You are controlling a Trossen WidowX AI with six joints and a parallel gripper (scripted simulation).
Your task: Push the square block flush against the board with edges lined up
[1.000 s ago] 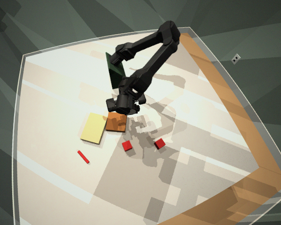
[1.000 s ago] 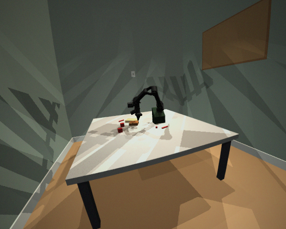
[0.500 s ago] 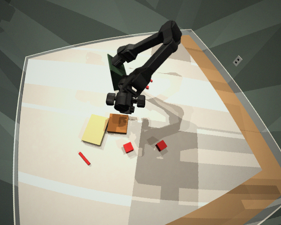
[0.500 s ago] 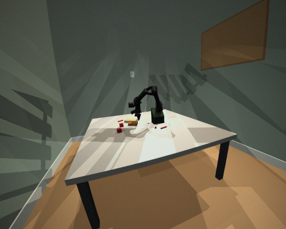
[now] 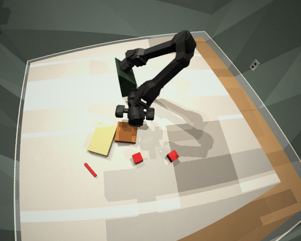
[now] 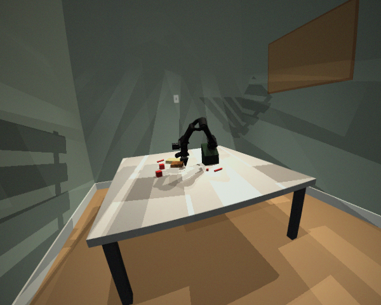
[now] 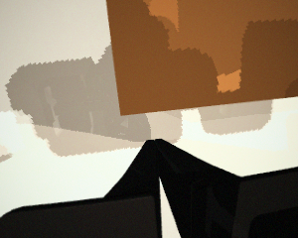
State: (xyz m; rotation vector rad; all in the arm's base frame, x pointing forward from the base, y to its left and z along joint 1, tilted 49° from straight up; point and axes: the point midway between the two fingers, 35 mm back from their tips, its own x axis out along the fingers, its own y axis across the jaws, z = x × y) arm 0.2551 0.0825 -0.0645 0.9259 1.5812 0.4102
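Right now my gripper tip is 6 cm short of the orange square block, 6 cm to the left of it and 1 cm below it. The rest, counted from my gripper tip: small red bit 14 cm behind, 17 cm to the left; pale yellow board 7 cm ahead, 18 cm to the right, 1 cm above.
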